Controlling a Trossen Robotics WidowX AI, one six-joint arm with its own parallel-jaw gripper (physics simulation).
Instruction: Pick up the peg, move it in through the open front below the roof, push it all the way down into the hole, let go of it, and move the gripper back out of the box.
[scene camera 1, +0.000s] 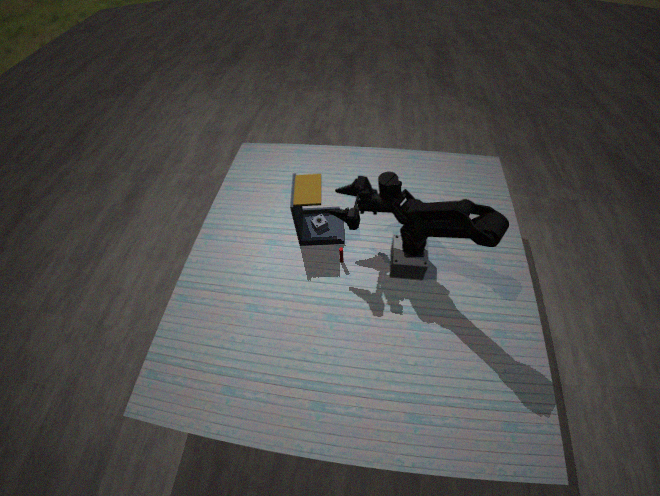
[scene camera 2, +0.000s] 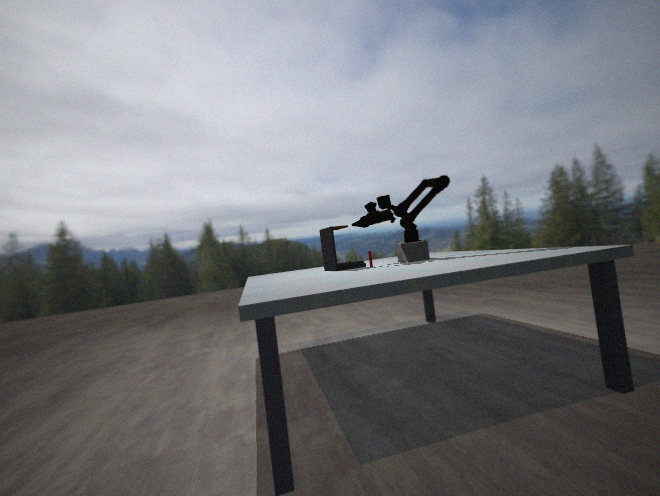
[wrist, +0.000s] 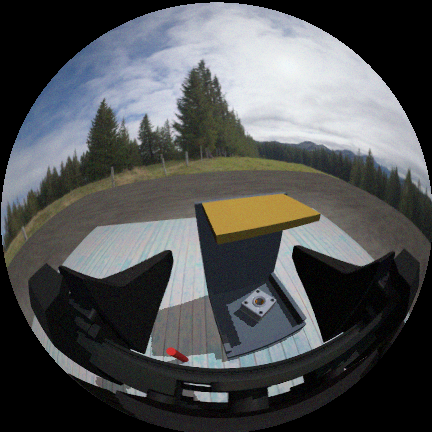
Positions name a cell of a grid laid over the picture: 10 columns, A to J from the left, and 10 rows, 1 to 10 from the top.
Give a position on a yellow roof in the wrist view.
F6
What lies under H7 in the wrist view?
My gripper.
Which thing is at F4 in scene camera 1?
My gripper.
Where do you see a dark back wall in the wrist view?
F7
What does my gripper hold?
Nothing.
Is my gripper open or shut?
Open.
